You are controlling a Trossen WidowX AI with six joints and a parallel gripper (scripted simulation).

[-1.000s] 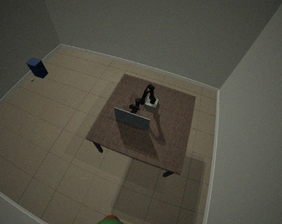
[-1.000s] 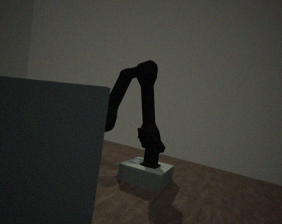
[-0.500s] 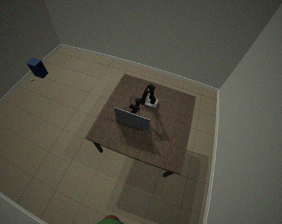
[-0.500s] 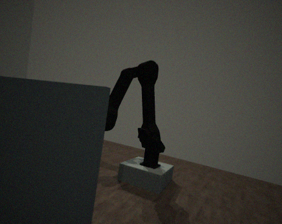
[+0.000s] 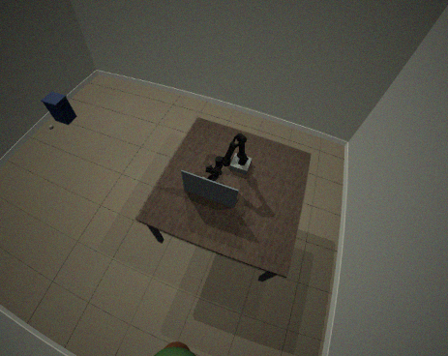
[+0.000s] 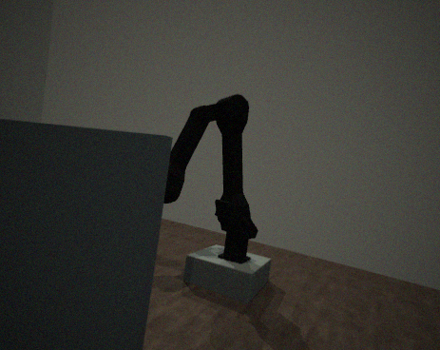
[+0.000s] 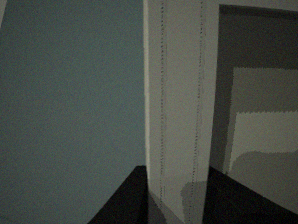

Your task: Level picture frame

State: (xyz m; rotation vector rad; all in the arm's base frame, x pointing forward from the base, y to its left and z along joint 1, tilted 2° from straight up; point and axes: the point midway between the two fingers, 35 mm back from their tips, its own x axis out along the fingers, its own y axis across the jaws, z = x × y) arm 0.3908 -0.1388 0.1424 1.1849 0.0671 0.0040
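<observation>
Right now my gripper tip is 50 mm above the grey picture frame and 20 mm to the left of it. The rest, counted from my gripper tip: blue-grey wall panel 60 mm below, 20 mm ahead.
</observation>
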